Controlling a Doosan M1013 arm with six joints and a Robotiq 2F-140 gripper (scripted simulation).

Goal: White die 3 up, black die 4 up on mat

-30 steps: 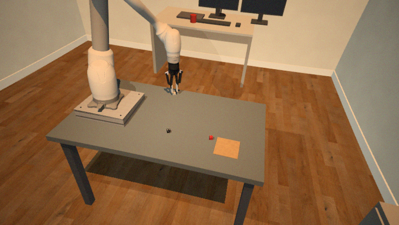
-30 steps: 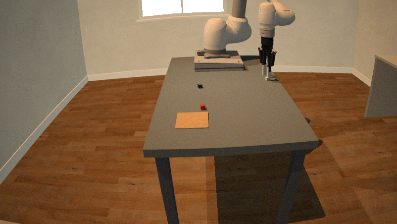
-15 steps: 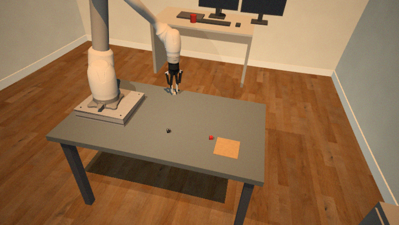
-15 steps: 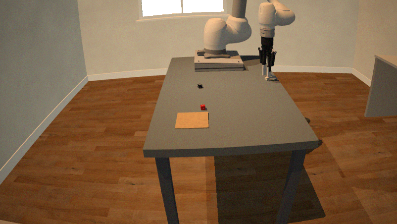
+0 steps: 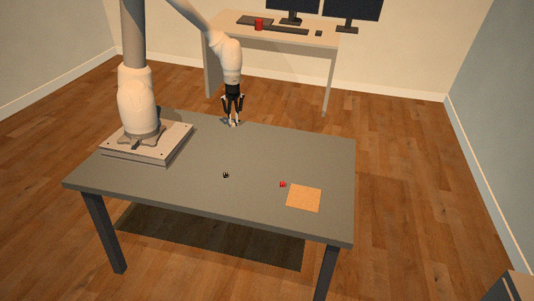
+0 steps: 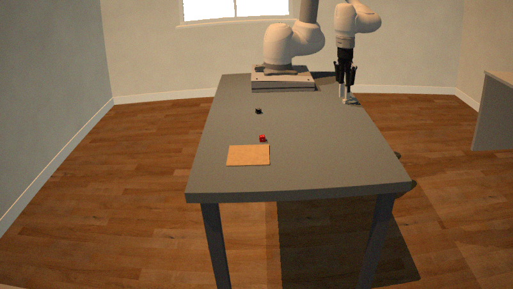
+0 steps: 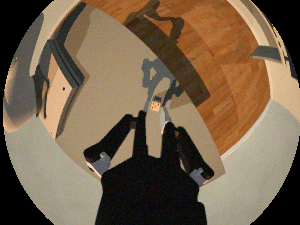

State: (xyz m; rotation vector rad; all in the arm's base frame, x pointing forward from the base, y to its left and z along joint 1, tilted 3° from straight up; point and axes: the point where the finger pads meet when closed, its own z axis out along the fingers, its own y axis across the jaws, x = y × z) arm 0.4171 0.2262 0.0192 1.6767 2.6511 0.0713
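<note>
The white die is 5 cm below my hand. Also, from my hand: orange mat: 39 cm ahead, 51 cm to the right, 6 cm below; black die: 2 cm ahead, 41 cm to the right, 5 cm below; red die: 29 cm ahead, 45 cm to the right, 5 cm below.
</note>
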